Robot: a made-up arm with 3 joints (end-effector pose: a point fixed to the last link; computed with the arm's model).
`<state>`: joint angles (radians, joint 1 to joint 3).
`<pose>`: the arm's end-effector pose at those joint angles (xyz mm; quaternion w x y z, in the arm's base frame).
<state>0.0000 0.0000 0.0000</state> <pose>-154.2 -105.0 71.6 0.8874 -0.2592 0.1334 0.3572</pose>
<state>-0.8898 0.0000 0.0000</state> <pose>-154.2 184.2 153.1 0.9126 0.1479 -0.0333 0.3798</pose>
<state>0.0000 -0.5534 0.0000</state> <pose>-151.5 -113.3 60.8 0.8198 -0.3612 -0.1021 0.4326</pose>
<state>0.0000 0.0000 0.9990</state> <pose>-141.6 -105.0 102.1 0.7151 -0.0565 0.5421 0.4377</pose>
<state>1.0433 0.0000 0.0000</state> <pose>-154.2 -372.8 293.5 0.6402 -0.6669 0.2936 0.2432</pose>
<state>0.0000 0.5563 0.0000</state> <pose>-149.3 -97.2 82.1 0.8873 -0.1368 0.3597 0.2540</pose>
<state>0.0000 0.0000 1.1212</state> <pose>-138.1 -105.0 104.6 0.6807 -0.0296 0.5848 0.4403</pose>
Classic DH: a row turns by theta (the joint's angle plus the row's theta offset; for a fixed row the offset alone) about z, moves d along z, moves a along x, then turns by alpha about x. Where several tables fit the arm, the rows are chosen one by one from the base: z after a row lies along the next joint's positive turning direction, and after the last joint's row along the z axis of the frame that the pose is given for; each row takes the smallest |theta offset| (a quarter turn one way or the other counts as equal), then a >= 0, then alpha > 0; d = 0 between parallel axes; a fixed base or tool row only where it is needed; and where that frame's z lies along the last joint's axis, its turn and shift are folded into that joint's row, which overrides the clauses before.
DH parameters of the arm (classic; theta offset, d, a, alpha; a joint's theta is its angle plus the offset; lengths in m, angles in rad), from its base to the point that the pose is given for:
base (fixed): -1.5708 0.4156 0.0458 1.5708
joint 1: -0.9182 0.137 0.3113 1.6216
joint 2: 1.5044 0.1546 -0.0093 -0.6543
joint 3: 0.1456 0.0111 0.034 -0.9821
tool (fixed): -2.3951 -0.007 0 0

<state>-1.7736 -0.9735 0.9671</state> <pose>-158.1 293.8 412.2 0.7484 0.3073 -0.3084 0.5002</pose>
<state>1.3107 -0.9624 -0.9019</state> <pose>-118.9 -418.3 378.9 0.2474 -0.6526 -0.3436 0.6284</pose>
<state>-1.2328 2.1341 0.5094</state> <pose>-104.2 243.8 245.7 0.0593 0.5714 0.7266 0.3770</pose>
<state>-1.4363 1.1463 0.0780</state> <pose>-135.6 269.2 325.2 0.5786 0.5474 0.3603 0.4855</pose>
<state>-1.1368 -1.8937 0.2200</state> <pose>-128.7 249.5 189.4 0.6670 -0.1951 -0.7044 0.1444</pose>
